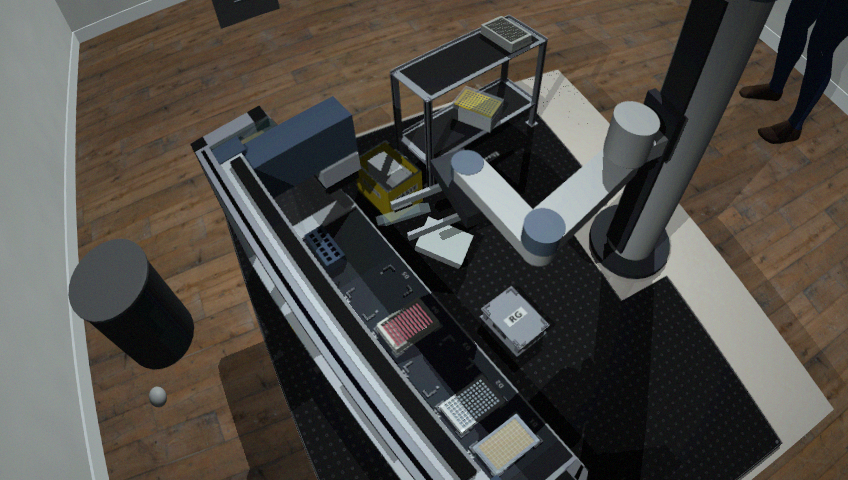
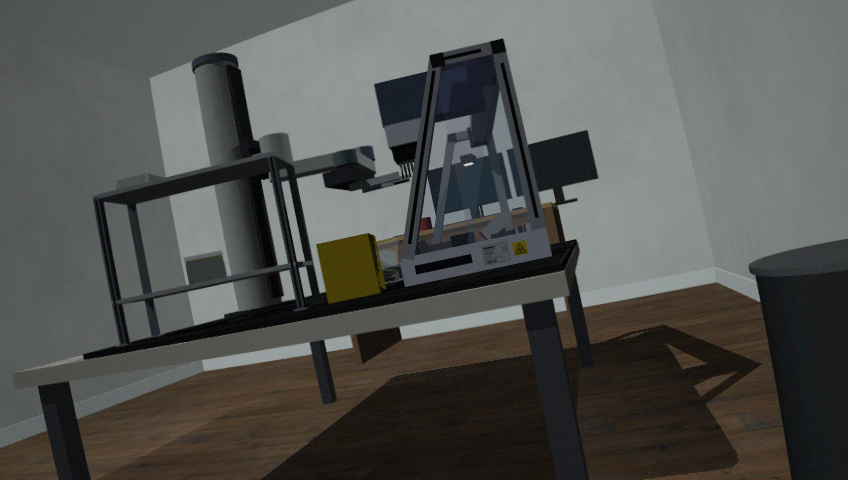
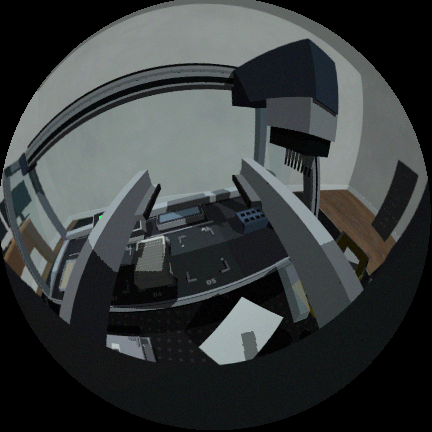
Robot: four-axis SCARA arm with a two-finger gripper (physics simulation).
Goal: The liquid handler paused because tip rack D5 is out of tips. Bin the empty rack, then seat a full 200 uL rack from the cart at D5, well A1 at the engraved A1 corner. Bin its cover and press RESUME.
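Frame: origin at the arm's base, x back, y left, z down, level; millimetres.
Seen in the pictures: gripper, fingertip midpoint: point(image 1: 399, 221) point(image 2: 404, 176) point(image 3: 194, 171); arm's base at its link origin: point(image 1: 629, 242).
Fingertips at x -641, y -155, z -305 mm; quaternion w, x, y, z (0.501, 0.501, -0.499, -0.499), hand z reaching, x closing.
Note:
Pixels of each thing's top centre, then the offset from my fingertips to it. "pt": a spot on its surface instead.
- white rack at its top centre: point(image 3: 248, 336) point(image 1: 443, 231) dx +129, dy -43, dz +180 mm
- clear cover at its top centre: point(image 3: 305, 279) point(image 2: 373, 243) point(image 1: 401, 203) dx +68, dy -167, dz +172 mm
- yellow waste bin at its top centre: point(image 2: 347, 239) point(image 3: 348, 259) point(image 1: 386, 165) dx +81, dy -296, dz +157 mm
- white item at its top centre: point(image 1: 389, 166) point(image 3: 347, 266) dx +92, dy -306, dz +175 mm
- yellow-topped rack at its top centre: point(image 2: 204, 255) point(image 1: 478, 100) dx +418, dy -387, dz +121 mm
- cart at its top centre: point(image 2: 195, 178) point(image 1: 472, 52) dx +396, dy -395, dz -64 mm
- grey rack at its top centre: point(image 2: 144, 180) point(image 1: 506, 29) dx +523, dy -425, dz -90 mm
- red-filled rack at its top centre: point(image 1: 407, 322) point(image 3: 149, 256) point(image 2: 449, 241) dx -56, dy +140, dz +202 mm
- blue tube block at a spot on its surface: point(image 1: 324, 246) pt dx -162, dy -150, dz +199 mm
- RG box at its top centre: point(image 1: 515, 315) point(image 3: 115, 354) dx +195, dy +227, dz +236 mm
Deck place D5 point(image 1: 386, 284) point(image 3: 207, 261) holds no rack. A white rack point(image 1: 443, 245) point(image 3: 241, 331) lies askew on the black mat outside the deck, plain face up; wells do not show. A clear cover point(image 1: 404, 214) point(image 3: 294, 295) lies separately by the yellow waste bin point(image 1: 387, 201) point(image 2: 351, 270) point(image 3: 345, 240), which holds a white item point(image 1: 383, 166). My gripper point(image 1: 401, 220) point(image 2: 389, 182) point(image 3: 194, 171) is shut with nothing held, a gap remaining between its fingers, raised above the mat. A yellow-topped rack point(image 1: 477, 108) sits on the cart's lower shelf. RESUME cannot be made out.
The cart point(image 1: 452, 62) point(image 2: 196, 181) carries a grey rack point(image 1: 505, 32) on top. A red-filled rack point(image 1: 407, 327) is beside D5. A blue tube block point(image 1: 324, 246) point(image 3: 251, 220), the RG box point(image 1: 514, 318) and the overhead pipette head point(image 1: 306, 139) point(image 3: 295, 90) stand around.

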